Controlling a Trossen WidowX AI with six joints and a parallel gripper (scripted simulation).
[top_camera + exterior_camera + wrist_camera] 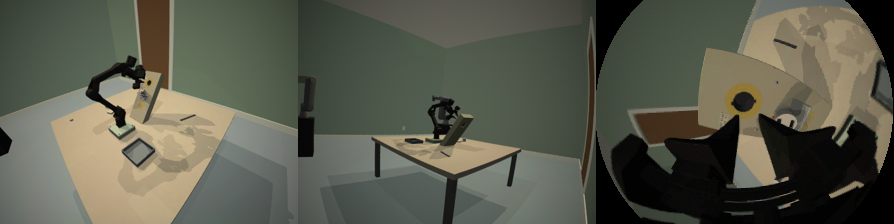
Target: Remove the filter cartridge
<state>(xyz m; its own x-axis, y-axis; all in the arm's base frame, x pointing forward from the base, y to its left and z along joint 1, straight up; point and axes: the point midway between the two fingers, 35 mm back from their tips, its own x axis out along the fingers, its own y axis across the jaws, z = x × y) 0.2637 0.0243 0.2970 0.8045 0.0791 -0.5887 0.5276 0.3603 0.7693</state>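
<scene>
Right now my gripper tip is 30 mm past the round filter cartridge and 90 mm above it. Also, from my gripper tip: dark square tray: 330 mm behind, 320 mm to the right, 310 mm below; grey block: 230 mm behind, 410 mm to the left, 300 mm below.
</scene>
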